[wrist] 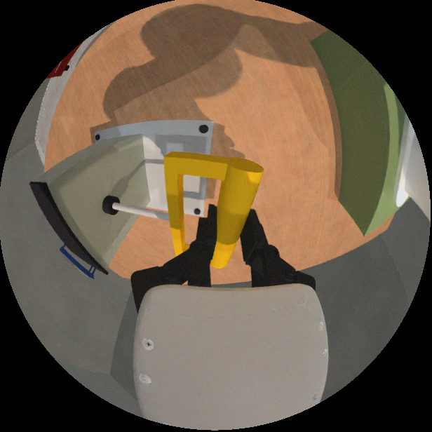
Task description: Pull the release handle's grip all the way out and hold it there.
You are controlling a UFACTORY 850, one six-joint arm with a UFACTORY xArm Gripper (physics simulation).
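Observation:
The release handle's yellow grip (237, 200) is a frame with a thick round bar, in the middle of the wrist view. My gripper (228, 218) is shut on this thick bar, one black finger on each side. A white rod (142, 211) runs from a black collar (111, 205) on the pale housing (100, 175) towards the grip's left side, so the grip stands apart from the housing. The rod's joint with the grip is partly hidden. The housing stands on a grey base plate (155, 128) with black bolts.
A green block-like object (360, 115) stands at the right on the wooden table top (285, 135). The housing has a black edge (65, 225) and a blue part (77, 262) beside it at the left. A red and white object (62, 62) is at the upper left.

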